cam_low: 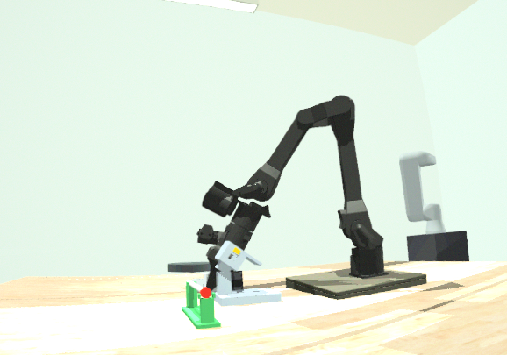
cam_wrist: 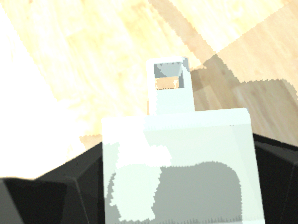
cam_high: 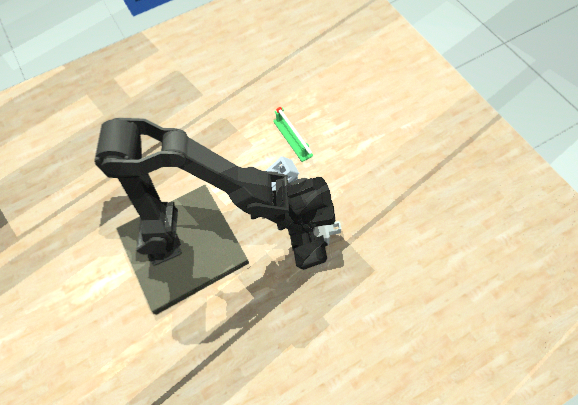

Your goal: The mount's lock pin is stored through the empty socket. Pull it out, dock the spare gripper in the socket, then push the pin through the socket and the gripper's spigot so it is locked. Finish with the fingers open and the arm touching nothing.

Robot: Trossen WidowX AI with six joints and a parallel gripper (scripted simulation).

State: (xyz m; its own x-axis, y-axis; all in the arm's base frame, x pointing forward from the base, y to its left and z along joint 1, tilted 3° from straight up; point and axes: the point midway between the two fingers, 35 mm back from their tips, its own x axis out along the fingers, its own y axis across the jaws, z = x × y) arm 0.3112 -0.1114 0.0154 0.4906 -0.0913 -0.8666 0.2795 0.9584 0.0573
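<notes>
The mount is 40 mm behind my gripper tip, 140 mm to the left of it and 50 mm above it. From my gripper tip the other things lie so: spare gripper (20 mm behind, 10 mm to the left, 20 mm above); green cradle (50 mm ahead, 260 mm to the left, 20 mm above).
</notes>
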